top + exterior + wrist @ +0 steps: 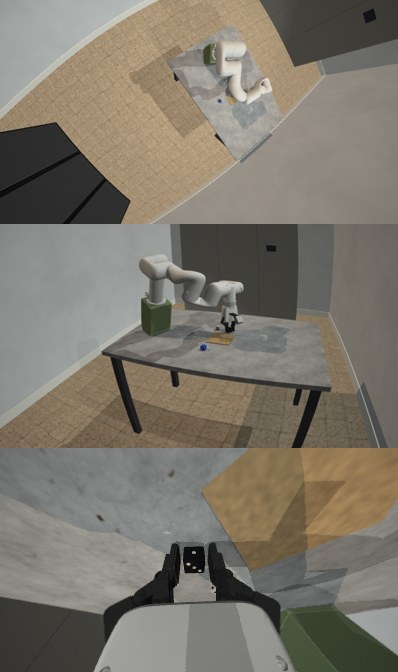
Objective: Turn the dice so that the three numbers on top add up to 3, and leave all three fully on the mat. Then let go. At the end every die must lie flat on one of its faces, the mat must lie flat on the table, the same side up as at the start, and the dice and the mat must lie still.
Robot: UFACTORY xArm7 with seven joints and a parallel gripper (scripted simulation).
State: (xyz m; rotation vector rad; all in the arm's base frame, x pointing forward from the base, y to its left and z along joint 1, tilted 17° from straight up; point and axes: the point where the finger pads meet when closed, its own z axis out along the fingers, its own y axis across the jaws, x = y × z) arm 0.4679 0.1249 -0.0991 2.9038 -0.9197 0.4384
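The black die lies 10 mm below my hand. Also, from my hand: tan mat: 20 mm behind, 120 mm to the right, 20 mm below; then white die: 80 mm behind, 10 mm to the left, 10 mm below; then blue die: 60 mm behind, 280 mm to the right, 10 mm below.
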